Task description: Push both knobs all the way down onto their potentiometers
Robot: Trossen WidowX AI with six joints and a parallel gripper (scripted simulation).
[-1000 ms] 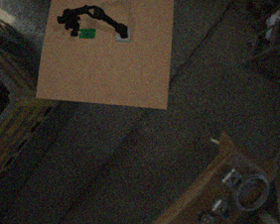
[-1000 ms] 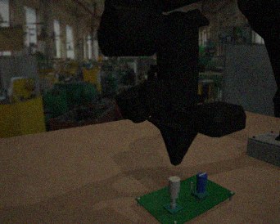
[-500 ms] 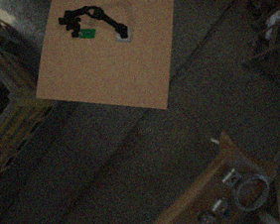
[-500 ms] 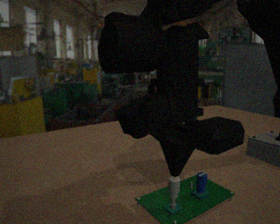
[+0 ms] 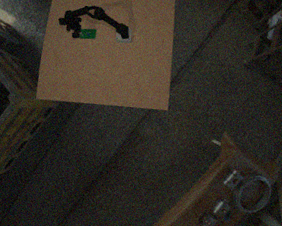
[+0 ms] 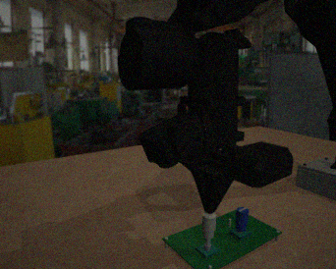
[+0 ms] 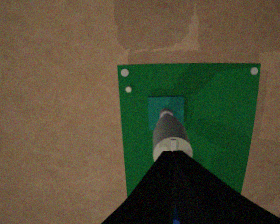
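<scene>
My gripper tip is now 20 mm above the grey knob. From my gripper tip the other things lie so: blue knob: 60 mm behind, 30 mm below, 10 mm to the left.
</scene>
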